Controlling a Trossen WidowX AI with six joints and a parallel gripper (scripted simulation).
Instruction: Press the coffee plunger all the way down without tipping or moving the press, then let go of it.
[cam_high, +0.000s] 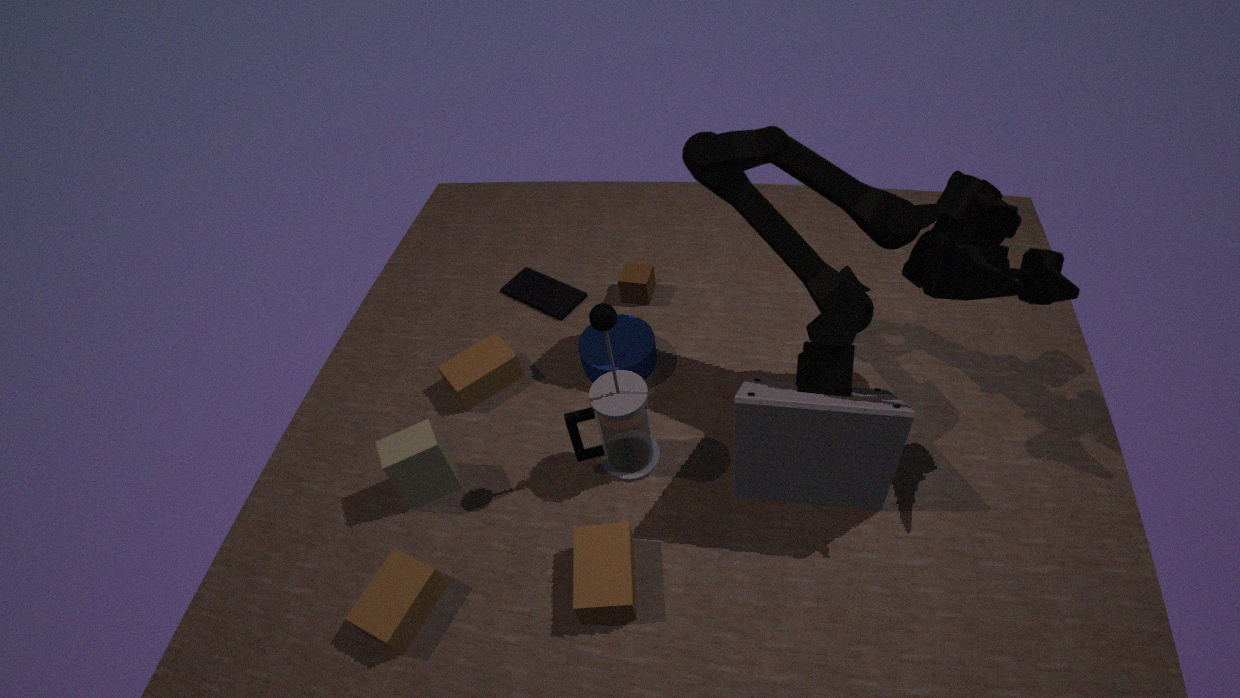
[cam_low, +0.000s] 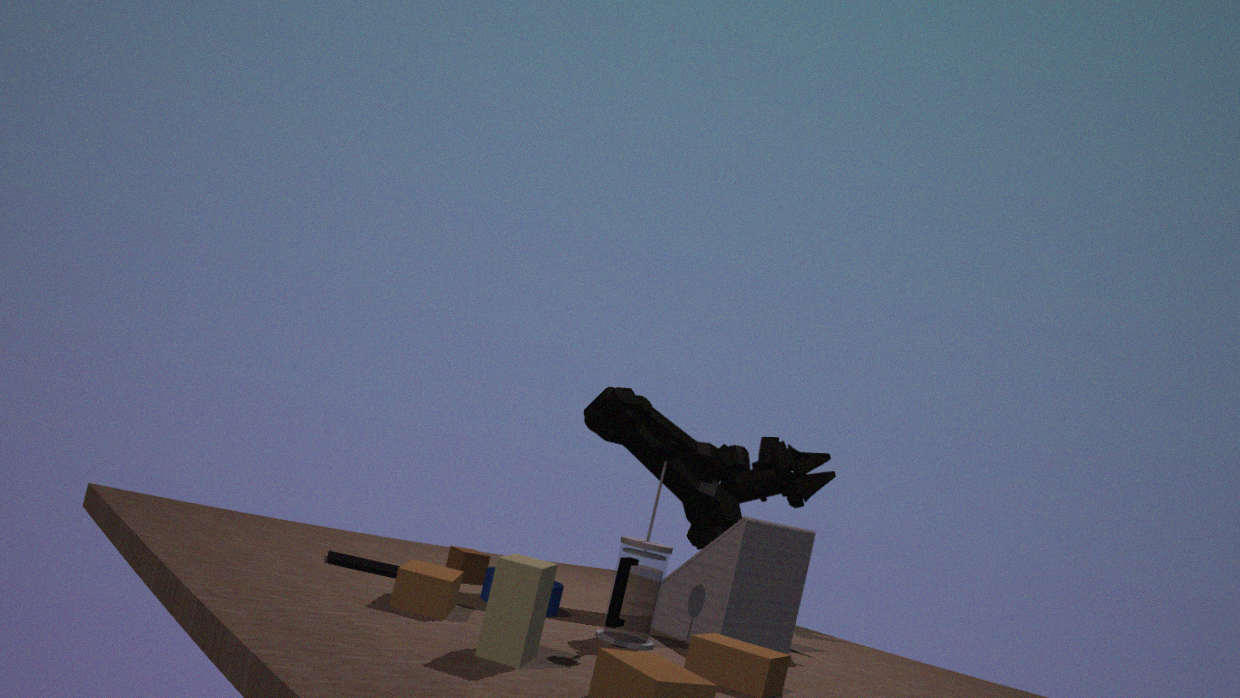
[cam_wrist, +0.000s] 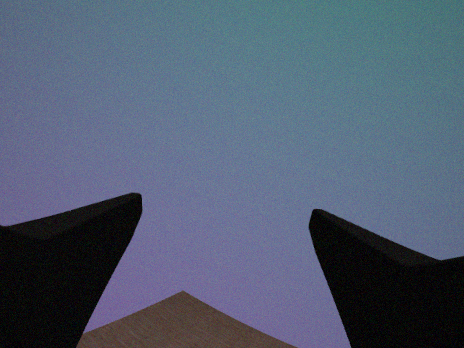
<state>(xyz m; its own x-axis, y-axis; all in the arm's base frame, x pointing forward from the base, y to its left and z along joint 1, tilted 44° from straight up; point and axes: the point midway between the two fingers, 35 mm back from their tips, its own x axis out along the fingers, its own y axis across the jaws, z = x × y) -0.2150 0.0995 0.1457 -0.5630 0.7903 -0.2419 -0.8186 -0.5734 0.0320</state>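
Right now my gripper tip is 480 mm short of the glass coffee press, 200 mm above it and 80 mm to the right of it. Round my gripper tip: blue cylinder (540 mm ahead, 310 mm below, 100 mm to the right); flat black slab (730 mm ahead, 330 mm below, 220 mm to the right).
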